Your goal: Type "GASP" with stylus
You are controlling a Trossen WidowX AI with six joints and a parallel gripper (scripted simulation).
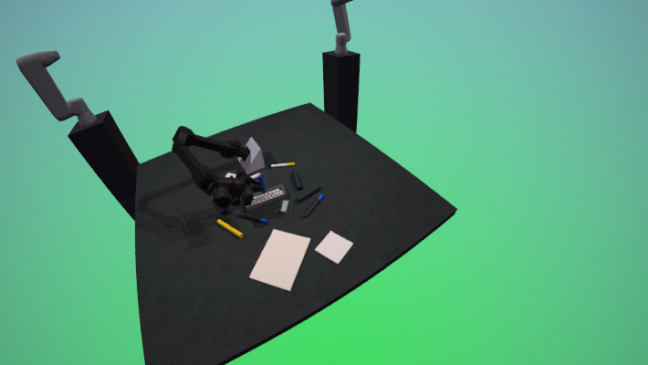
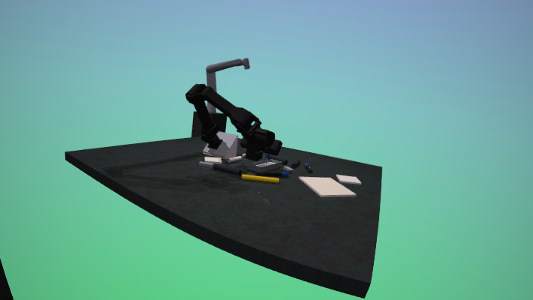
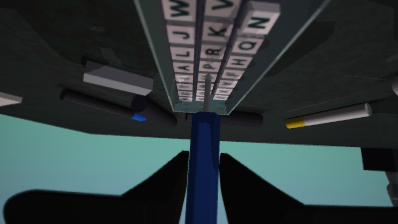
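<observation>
Right now my gripper tip is 90 mm short of the grey block, 70 mm above it and 50 mm to the right of it. The rest, counted from my gripper tip: blue stylus 10 mm below; then yellow marker 200 mm to the right, 70 mm below, 70 mm ahead; then white yellow-tipped pen 170 mm to the left, 170 mm behind, 70 mm below.
</observation>
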